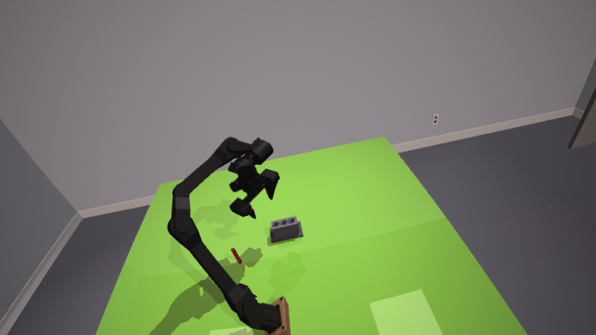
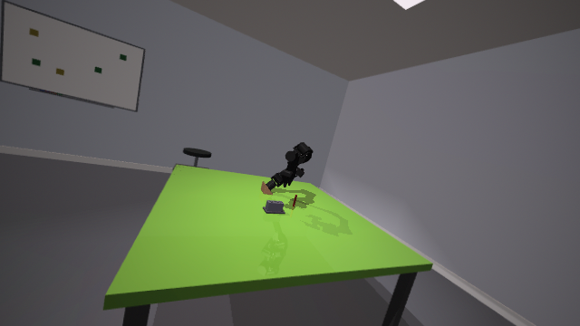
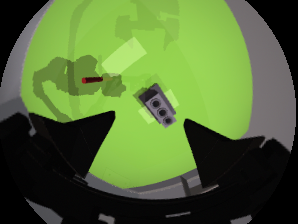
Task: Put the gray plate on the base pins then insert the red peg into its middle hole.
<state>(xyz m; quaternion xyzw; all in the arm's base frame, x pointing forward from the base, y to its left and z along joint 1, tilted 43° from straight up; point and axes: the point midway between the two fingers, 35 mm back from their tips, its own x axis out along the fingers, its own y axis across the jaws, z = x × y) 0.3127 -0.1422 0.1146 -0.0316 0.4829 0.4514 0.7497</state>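
The red peg lies 130 mm to the left of my gripper tip, 120 mm below it and 80 mm behind it. The rest, counted from my gripper tip: gray plate: 110 mm below, 50 mm to the right, 10 mm ahead; then base: 150 mm below, 50 mm to the right, 10 mm ahead.
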